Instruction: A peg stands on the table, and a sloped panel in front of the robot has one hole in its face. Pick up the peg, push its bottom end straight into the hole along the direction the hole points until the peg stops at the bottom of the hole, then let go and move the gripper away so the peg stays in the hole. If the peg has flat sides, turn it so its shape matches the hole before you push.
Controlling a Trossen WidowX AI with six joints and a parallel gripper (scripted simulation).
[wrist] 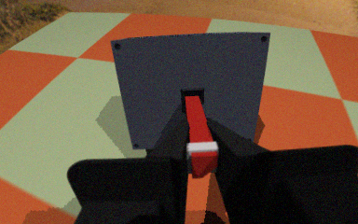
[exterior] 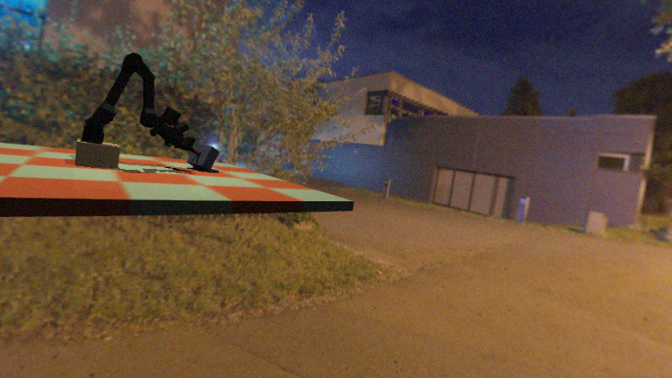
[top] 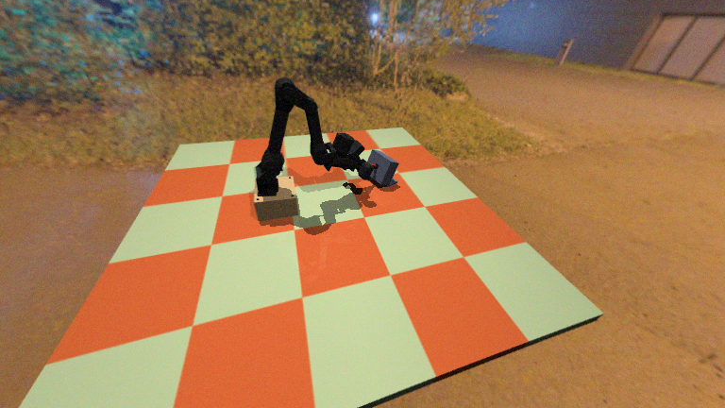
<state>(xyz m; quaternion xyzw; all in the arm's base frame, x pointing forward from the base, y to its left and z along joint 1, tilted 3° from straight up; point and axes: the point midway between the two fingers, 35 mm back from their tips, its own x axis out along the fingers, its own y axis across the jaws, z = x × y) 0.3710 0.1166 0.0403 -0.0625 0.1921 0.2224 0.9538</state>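
Now: the peg 1 cm behind my gripper tip, 1 cm to the right of it and 1 cm above it. From my gripper tip the other things lie so: dark sloped panel (6 cm ahead, 3 cm to the left, 3 cm below).
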